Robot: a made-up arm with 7 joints.
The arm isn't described. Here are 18 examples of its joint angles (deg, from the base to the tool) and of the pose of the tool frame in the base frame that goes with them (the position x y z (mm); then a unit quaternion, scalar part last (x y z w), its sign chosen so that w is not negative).
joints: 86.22 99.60 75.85 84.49 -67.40 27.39 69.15
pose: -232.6 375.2 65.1 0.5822 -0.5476 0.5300 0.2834
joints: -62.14 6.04 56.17 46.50 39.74 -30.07 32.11
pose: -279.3 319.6 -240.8 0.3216 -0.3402 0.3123 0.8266
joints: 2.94 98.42 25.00 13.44 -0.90 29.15 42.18
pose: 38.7 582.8 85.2 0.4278 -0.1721 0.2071 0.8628
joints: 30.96 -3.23 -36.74 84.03 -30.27 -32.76 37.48
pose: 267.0 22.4 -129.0 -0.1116 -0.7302 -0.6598 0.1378
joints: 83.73 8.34 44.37 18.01 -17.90 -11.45 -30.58
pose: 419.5 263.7 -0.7 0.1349 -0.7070 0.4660 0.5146
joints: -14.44 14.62 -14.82 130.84 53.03 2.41 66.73
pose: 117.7 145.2 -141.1 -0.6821 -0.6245 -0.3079 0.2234
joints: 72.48 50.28 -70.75 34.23 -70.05 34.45 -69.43
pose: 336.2 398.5 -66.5 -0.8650 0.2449 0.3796 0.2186
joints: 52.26 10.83 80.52 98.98 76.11 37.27 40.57
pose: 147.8 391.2 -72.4 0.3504 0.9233 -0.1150 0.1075
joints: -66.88 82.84 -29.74 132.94 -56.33 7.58 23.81
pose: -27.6 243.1 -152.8 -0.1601 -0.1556 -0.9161 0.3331
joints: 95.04 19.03 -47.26 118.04 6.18 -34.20 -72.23
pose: 162.3 78.0 137.0 0.3348 0.8892 -0.1352 0.2810
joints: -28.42 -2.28 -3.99 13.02 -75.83 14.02 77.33
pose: -165.4 137.6 -402.0 -0.4906 0.5376 -0.3856 0.5672
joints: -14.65 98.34 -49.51 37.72 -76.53 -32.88 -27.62
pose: 69.2 563.0 -55.9 0.0928 0.1720 -0.9414 0.2751
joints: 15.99 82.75 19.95 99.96 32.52 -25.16 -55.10
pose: 169.7 363.8 93.3 0.3488 -0.9276 0.1294 0.0327
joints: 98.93 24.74 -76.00 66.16 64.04 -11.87 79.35
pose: 351.8 126.0 101.0 -0.3626 -0.4570 -0.7856 0.2060
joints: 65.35 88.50 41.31 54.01 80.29 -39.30 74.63
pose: -38.9 514.6 154.3 -0.3576 0.8546 0.2796 0.2522
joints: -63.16 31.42 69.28 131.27 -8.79 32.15 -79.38
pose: 15.5 332.2 -53.0 0.9116 -0.3810 0.1014 0.1160
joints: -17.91 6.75 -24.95 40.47 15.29 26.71 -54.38
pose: -6.6 148.3 -410.9 0.4031 0.0077 -0.1193 0.9073
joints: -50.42 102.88 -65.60 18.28 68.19 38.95 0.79
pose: 46.5 587.9 4.2 0.6700 0.4737 -0.0994 0.5629
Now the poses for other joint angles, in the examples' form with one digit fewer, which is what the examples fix.
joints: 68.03 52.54 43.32 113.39 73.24 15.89 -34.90
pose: 43 358 130 0.113 0.946 -0.299 0.060
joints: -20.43 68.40 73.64 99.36 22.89 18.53 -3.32
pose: 90 416 79 0.525 -0.735 0.025 0.428
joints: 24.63 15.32 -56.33 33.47 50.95 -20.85 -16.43
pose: 229 174 -351 0.021 -0.534 0.006 0.845
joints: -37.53 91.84 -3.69 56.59 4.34 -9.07 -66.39
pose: 135 505 -103 0.740 -0.440 -0.369 0.351
